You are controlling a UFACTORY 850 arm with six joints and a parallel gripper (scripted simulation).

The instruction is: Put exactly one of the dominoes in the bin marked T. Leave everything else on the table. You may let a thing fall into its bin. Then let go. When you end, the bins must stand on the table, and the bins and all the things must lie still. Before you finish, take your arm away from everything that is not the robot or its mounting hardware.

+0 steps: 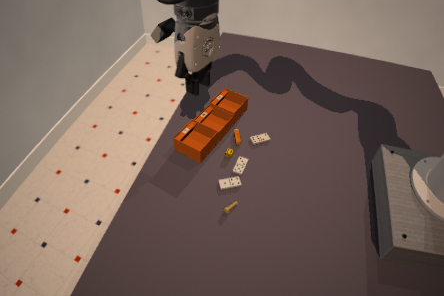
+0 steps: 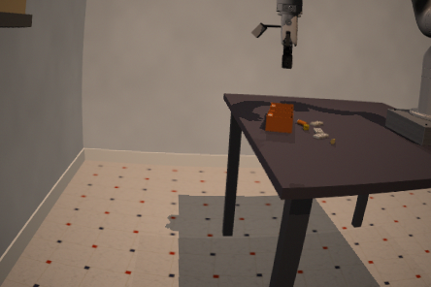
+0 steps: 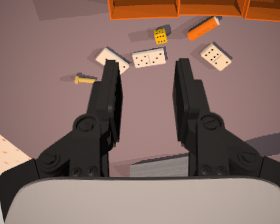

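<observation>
Right now the domino is 21 cm below my hand, 12 cm behind it and 7 cm to the left of it. Round my hand: yellow die: 21 cm below, 8 cm behind, 1 cm to the right; then orange cylinder: 21 cm below, 8 cm behind, 7 cm to the right; then orange bin: 19 cm below, 8 cm to the right.
</observation>
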